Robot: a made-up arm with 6 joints. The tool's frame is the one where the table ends. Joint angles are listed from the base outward.
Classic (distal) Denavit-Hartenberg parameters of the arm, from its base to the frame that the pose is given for. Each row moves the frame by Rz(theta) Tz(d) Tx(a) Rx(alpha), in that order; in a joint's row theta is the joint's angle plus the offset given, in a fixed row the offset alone. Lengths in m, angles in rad.
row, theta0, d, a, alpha
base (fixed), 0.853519, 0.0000, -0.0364, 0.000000
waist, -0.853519, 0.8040, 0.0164, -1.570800
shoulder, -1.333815, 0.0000, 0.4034, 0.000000
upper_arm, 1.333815, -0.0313, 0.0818, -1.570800
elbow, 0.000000, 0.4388, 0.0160, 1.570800
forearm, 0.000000, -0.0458, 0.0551, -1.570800
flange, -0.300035, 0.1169, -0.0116, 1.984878
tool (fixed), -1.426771, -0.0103, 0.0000, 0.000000
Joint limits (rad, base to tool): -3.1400..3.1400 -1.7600..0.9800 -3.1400..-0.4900 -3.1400..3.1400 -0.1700..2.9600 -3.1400..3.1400
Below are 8 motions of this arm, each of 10 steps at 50 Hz.
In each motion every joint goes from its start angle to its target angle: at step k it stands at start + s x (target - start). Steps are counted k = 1, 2, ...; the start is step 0. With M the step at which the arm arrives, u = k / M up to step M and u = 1 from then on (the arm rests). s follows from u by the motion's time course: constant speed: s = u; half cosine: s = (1 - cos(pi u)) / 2; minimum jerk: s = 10 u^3 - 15 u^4 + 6 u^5.
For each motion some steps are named. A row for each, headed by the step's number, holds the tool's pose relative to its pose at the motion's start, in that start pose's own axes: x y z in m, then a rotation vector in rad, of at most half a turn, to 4 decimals.
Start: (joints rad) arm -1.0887 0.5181 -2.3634 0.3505 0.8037 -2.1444
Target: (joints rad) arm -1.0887 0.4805 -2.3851 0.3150 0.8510 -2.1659
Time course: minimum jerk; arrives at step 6
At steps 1, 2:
1: 0.0015 -0.0004 -0.0002 0.0018 -0.0001 0.0013
2: 0.0089 -0.0021 -0.0014 0.0105 -0.0008 0.0078

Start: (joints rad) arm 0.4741 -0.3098 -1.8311 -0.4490 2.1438 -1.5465
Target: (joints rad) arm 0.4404 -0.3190 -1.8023 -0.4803 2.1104 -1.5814
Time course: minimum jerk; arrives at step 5
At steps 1, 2, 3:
1: -0.0005 -0.0006 -0.0001 -0.0010 0.0005 0.0016
2: -0.0029 -0.0035 -0.0006 -0.0055 0.0027 0.0086
3: -0.0064 -0.0076 -0.0013 -0.0116 0.0060 0.0187

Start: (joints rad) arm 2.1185 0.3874 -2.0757 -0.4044 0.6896 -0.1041
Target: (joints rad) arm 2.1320 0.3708 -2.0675 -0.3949 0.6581 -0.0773
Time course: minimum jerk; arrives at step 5
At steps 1, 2, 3, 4, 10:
1: 0.0007 0.0006 0.0004 -0.0005 -0.0002 -0.0032
2: 0.0039 0.0032 0.0023 -0.0029 -0.0010 -0.0173
3: 0.0084 0.0069 0.0049 -0.0062 -0.0020 -0.0372
4: 0.0116 0.0094 0.0068 -0.0086 -0.0025 -0.0514
10: 0.0123 0.0100 0.0072 -0.0091 -0.0027 -0.0545

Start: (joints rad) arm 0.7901 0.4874 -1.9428 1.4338 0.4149 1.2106
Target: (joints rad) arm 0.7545 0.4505 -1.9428 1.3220 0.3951 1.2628
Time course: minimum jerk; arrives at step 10
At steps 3, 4, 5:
3: 0.0018 -0.0005 0.0081 0.0128 0.0045 -0.0033
4: 0.0036 -0.0009 0.0158 0.0249 0.0089 -0.0065
5: 0.0057 -0.0016 0.0249 0.0393 0.0142 -0.0104

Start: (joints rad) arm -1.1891 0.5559 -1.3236 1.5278 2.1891 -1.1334
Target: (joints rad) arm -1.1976 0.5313 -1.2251 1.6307 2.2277 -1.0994
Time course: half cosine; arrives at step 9
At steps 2, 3, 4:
2: -0.0016 -0.0021 0.0004 0.0035 0.0058 -0.0149
3: -0.0035 -0.0045 0.0009 0.0075 0.0124 -0.0318
4: -0.0058 -0.0075 0.0016 0.0125 0.0203 -0.0524

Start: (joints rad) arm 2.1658 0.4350 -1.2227 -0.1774 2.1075 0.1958
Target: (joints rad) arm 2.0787 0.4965 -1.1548 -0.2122 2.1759 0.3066
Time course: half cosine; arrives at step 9
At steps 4, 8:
4: -0.0100 0.0143 -0.0242 -0.0770 0.0359 0.0556
8: -0.0254 0.0321 -0.0555 -0.1775 0.0779 0.1341

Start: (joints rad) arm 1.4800 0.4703 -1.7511 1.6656 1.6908 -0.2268
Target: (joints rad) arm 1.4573 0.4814 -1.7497 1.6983 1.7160 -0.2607
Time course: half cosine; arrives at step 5
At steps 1, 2, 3, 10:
1: 0.0014 -0.0002 0.0003 0.0036 0.0029 -0.0005
2: 0.0051 -0.0006 0.0012 0.0133 0.0106 -0.0019
3: 0.0096 -0.0011 0.0023 0.0253 0.0200 -0.0036
10: 0.0147 -0.0017 0.0036 0.0391 0.0303 -0.0056

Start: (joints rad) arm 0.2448 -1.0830 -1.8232 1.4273 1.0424 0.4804
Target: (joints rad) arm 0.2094 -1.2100 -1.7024 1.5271 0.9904 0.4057
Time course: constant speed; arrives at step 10
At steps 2, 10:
2: 0.0001 -0.0084 0.0061 0.0142 0.0118 -0.0055
10: 0.0010 -0.0434 0.0277 0.0708 0.0569 -0.0293

